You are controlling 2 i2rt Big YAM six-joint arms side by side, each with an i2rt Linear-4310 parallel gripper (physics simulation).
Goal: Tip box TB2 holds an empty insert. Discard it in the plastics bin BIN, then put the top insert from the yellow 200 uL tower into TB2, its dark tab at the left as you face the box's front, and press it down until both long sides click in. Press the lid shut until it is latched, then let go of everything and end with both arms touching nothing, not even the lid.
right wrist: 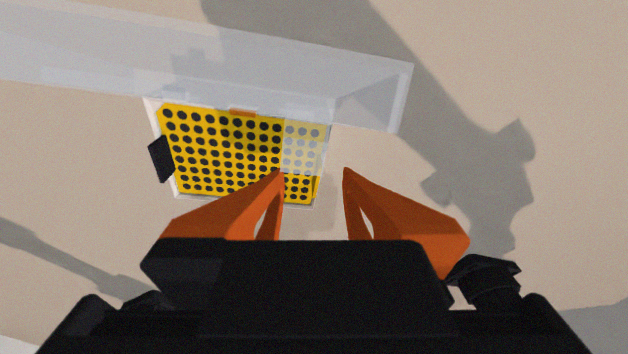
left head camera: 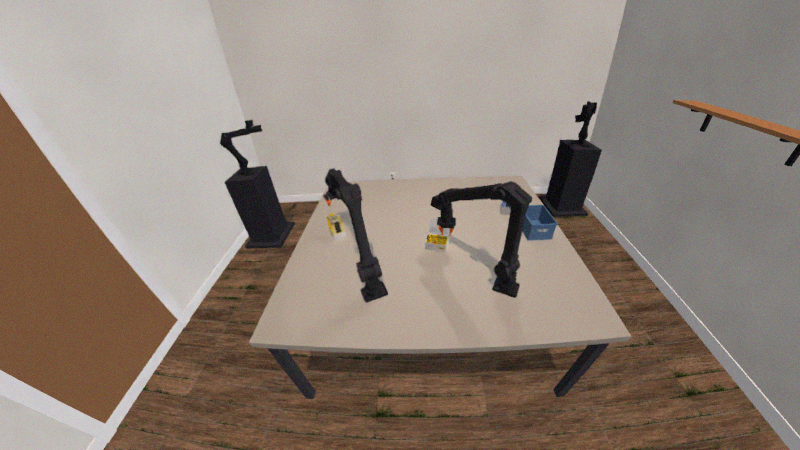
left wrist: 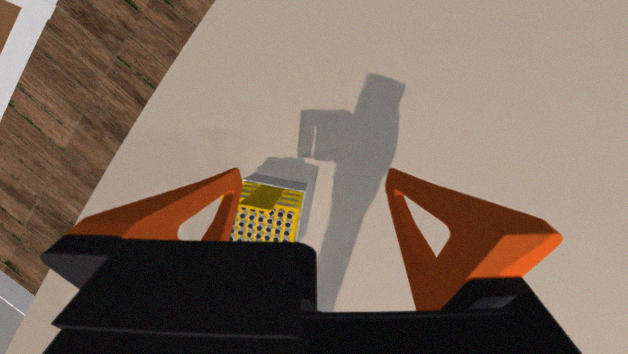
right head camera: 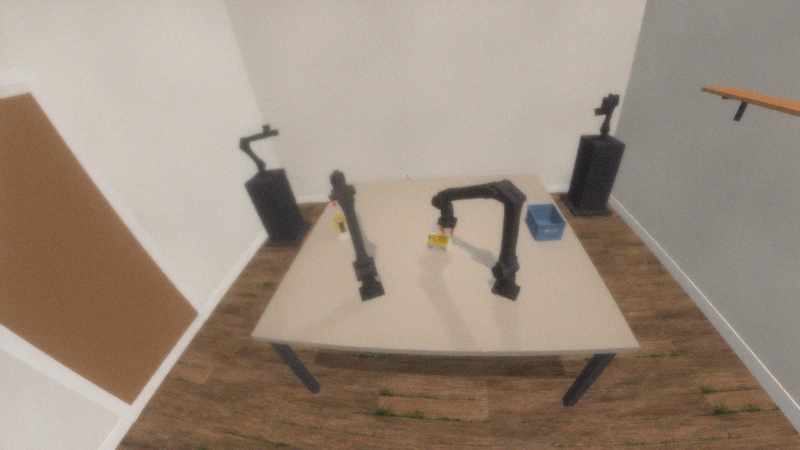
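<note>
TB2 stands open near the table's middle. Its yellow insert has dark, empty-looking holes, and a dark tab shows at its left side in the right wrist view. The clear lid is raised at the box's back. My right gripper is partly open and empty, above the box's right part; contact cannot be told. The yellow tower stands at the left. My left gripper is wide open above and beside it, holding nothing.
The blue bin BIN stands at the table's right edge. A small blue and white object shows partly behind the right arm. Two black pedestals with small arms stand beyond the table's left and right sides.
</note>
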